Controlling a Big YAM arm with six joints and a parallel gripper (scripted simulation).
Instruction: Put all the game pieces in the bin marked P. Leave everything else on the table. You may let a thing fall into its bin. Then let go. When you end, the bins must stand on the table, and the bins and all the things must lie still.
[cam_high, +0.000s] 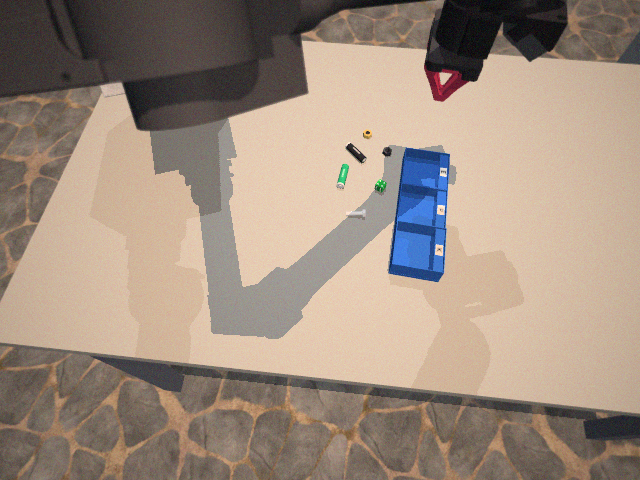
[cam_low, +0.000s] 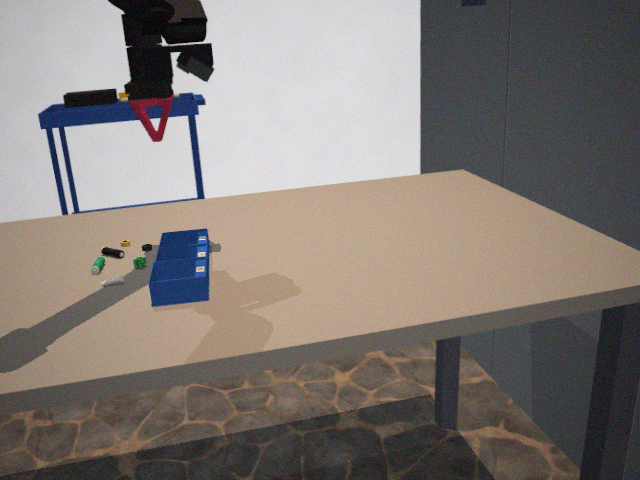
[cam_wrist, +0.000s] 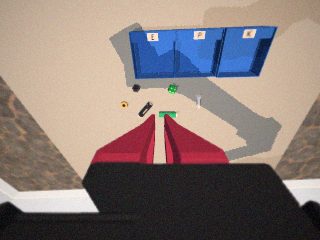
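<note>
Now: the blue bin 200 mm below my hand, 70 mm to the right of it and 10 mm ahead of it. The rest, counted from my hand: black nut: 220 mm below, 70 mm to the left, 40 mm behind; black battery: 210 mm below, 100 mm behind, 70 mm to the left; green die: 210 mm below, 60 mm behind, 10 mm to the right.
</note>
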